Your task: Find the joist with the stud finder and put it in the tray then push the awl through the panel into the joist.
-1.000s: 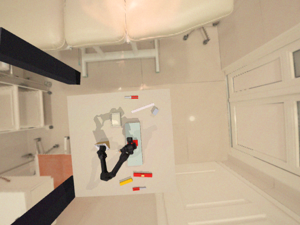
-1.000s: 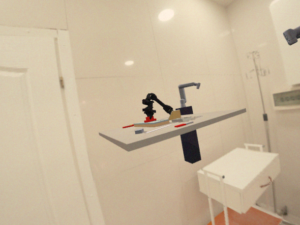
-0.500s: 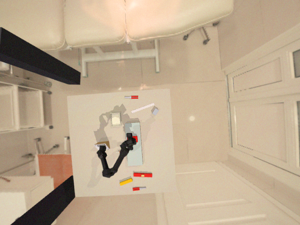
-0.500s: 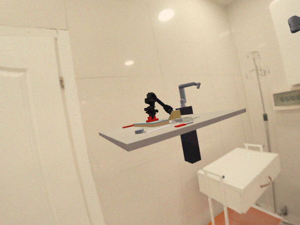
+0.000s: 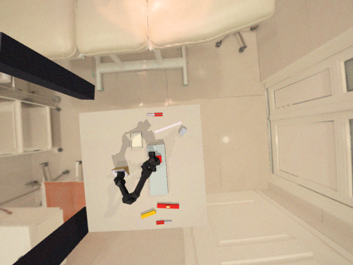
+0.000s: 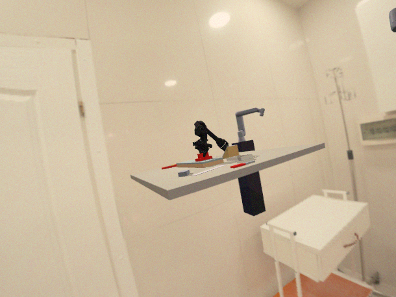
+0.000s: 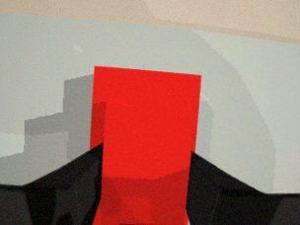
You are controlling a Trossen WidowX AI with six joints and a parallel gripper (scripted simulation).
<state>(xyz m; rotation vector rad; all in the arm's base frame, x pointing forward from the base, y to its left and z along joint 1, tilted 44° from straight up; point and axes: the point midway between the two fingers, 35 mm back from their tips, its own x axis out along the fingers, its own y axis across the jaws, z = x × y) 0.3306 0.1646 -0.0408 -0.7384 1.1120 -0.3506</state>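
Now: the cream tray 220 mm behind my gripper tip, 180 mm to the left of it and 50 mm below it. The rest, counted from my gripper tip: stud finder (20 mm behind, 20 mm above); then white ruler (100 mm ahead, 330 mm to the left, 60 mm below); then awl (160 mm behind, 220 mm to the right, 60 mm below).
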